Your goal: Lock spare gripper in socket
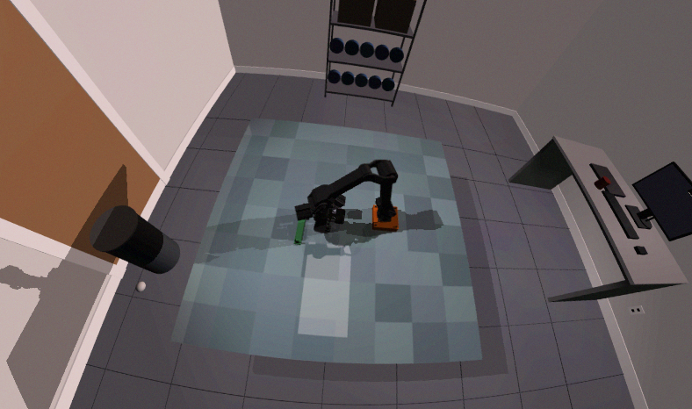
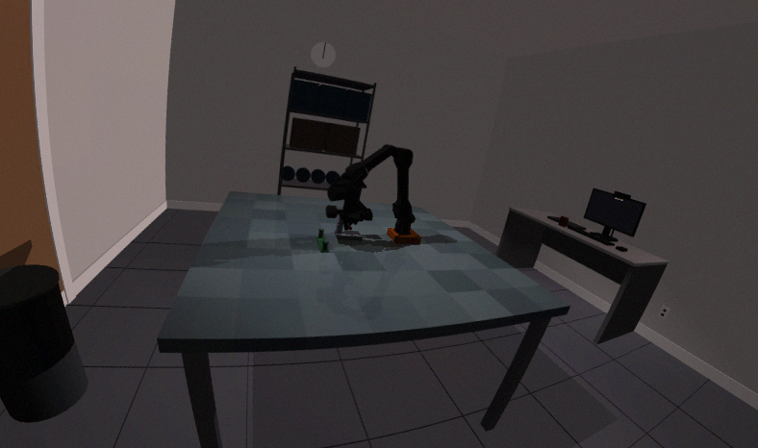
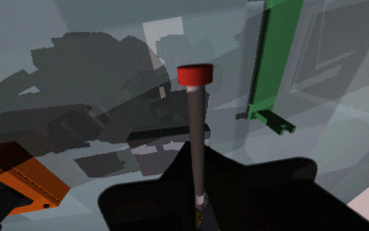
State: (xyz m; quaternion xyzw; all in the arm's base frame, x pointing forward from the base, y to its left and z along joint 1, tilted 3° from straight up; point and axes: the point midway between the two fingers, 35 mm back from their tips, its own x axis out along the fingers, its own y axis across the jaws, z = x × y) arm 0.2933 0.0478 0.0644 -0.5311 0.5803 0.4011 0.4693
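Right now the grey mount is 2 cm behind my gripper tip and 5 cm to the right of it. Round my gripper tip: green bracket (11 cm ahead, 5 cm to the left, 3 cm below); spare gripper (4 cm behind, 5 cm to the right, 7 cm above).
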